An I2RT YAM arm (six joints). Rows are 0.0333 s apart.
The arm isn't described. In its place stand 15 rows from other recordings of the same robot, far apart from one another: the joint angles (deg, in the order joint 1, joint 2, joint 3, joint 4, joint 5, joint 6), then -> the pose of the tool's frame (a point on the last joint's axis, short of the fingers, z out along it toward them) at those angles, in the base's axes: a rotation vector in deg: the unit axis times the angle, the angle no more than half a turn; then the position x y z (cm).
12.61 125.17 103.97 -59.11 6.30 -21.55 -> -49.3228 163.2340 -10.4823 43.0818 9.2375 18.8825
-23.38 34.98 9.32 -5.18 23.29 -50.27 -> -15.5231 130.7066 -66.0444 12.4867 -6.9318 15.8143
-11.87 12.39 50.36 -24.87 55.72 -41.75 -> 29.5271 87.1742 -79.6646 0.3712 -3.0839 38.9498
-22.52 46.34 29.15 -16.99 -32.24 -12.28 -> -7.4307 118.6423 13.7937 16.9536 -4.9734 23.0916
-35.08 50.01 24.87 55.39 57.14 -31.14 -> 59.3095 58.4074 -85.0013 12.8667 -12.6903 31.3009
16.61 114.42 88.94 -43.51 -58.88 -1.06 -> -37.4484 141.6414 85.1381 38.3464 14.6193 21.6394
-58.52 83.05 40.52 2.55 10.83 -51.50 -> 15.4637 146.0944 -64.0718 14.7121 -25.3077 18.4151
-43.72 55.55 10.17 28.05 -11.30 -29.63 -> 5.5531 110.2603 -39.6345 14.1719 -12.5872 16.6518
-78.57 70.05 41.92 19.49 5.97 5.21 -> 73.6189 75.0295 -58.3071 5.2341 -27.7569 28.2625
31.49 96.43 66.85 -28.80 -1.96 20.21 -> -15.5693 150.2122 20.9695 29.7566 18.3705 21.3768
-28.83 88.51 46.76 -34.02 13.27 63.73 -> 118.7721 110.3240 -11.9198 22.6094 -13.3778 15.3720
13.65 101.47 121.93 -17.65 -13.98 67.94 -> 32.5526 90.3825 74.2254 37.6452 10.0272 51.9405
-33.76 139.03 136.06 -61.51 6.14 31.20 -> 84.4867 129.2280 -9.0590 42.5412 -28.8939 23.5099
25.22 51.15 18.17 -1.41 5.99 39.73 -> 19.5120 125.5258 30.3510 16.7013 7.4555 17.4275
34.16 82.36 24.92 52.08 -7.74 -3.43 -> -36.7643 89.5524 29.6147 22.5792 15.9012 19.0749
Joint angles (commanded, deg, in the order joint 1, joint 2, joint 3, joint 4, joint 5, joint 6), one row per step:
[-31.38, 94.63, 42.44, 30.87, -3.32, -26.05]
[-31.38, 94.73, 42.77, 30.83, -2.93, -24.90]
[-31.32, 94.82, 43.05, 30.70, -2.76, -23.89]
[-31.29, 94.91, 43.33, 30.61, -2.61, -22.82]
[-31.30, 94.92, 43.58, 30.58, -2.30, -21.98]
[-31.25, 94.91, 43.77, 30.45, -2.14, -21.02]
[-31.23, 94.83, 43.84, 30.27, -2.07, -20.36]
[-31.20, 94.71, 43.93, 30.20, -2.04, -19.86]
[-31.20, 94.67, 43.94, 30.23, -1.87, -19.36]
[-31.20, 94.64, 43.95, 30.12, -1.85, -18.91]
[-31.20, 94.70, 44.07, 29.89, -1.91, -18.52]
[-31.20, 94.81, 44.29, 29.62, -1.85, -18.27]
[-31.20, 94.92, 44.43, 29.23, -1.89, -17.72]
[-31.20, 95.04, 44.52, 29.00, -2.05, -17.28]
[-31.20, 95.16, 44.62, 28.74, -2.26, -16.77]
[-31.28, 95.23, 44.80, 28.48, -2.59, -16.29]
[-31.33, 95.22, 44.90, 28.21, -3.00, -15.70]
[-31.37, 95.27, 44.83, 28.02, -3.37, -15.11]
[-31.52, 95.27, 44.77, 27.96, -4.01, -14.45]
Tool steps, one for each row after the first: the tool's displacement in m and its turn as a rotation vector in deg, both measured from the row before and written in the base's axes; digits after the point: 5 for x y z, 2 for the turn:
[0.00092, -0.00085, 0.00109, 0.73, -0.59, -0.78]
[0.00096, -0.00029, 0.00073, 0.75, -0.47, -0.46]
[0.00090, -0.00044, 0.00080, 0.78, -0.53, -0.49]
[0.00059, -0.00065, 0.00120, 0.49, -0.50, -0.60]
[0.00057, -0.00011, 0.00083, 0.70, -0.46, -0.44]
[0.00005, 0.00006, 0.00050, 0.53, -0.26, -0.28]
[0.00017, 0.00009, 0.00103, 0.33, -0.34, -0.17]
[-0.00005, -0.00009, 0.00033, 0.32, -0.27, -0.33]
[-0.00007, 0.00003, 0.00003, 0.40, -0.14, -0.18]
[0.00029, -0.00013, -0.00012, 0.42, -0.04, -0.08]
[0.00057, -0.00039, 0.00006, 0.27, 0.03, -0.14]
[0.00030, -0.00015, -0.00058, 0.65, 0.05, -0.16]
[0.00030, -0.00006, -0.00062, 0.54, -0.01, -0.01]
[0.00032, -0.00004, -0.00062, 0.63, -0.03, 0.01]
[0.00028, -0.00050, 0.00010, 0.57, -0.15, 0.05]
[0.00008, -0.00010, 0.00011, 0.70, -0.20, 0.11]
[-0.00028, 0.00016, -0.00099, 0.76, -0.06, 0.08]
[-0.00049, -0.00030, -0.00041, 0.81, -0.31, 0.19]

